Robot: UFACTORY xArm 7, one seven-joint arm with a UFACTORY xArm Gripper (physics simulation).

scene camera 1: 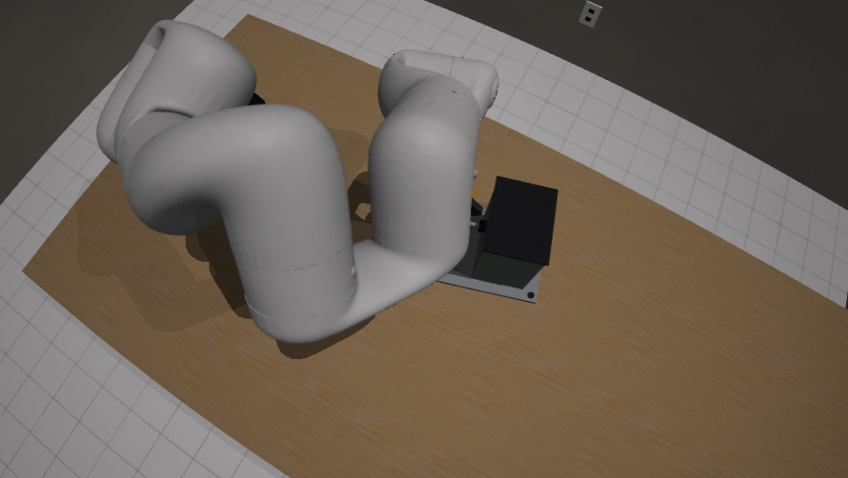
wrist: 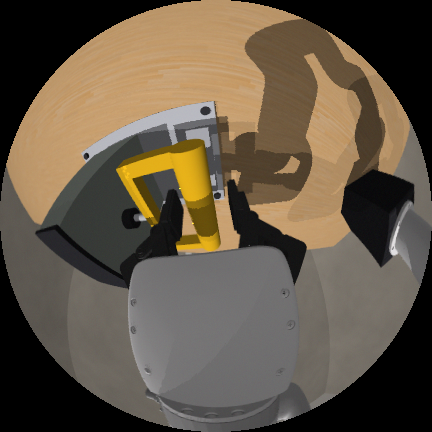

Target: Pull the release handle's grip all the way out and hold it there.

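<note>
The release handle is a yellow frame, and its thick round grip [wrist: 189, 165] points up toward the wrist camera; in the scene view a small yellow sliver of the handle [scene camera 1: 473, 194] shows beside the arm. My gripper [wrist: 202, 194] is partly open. In the wrist view one finger is on the box side of the grip, over the handle's opening, and the other is on the far side, with gaps visible. A short rod with a black knob [wrist: 131, 218] [scene camera 1: 482, 226] joins the handle side to the dark box [wrist: 95, 200] [scene camera 1: 520, 219]. The arm hides most of the handle in the scene view.
The box stands on a grey base plate [scene camera 1: 504, 287] [wrist: 150, 122] with dark bolts at its corners. The wooden table [scene camera 1: 623, 332] [wrist: 100, 95] extends around it. The robot's black base block [wrist: 377, 212] stands at the right in the wrist view.
</note>
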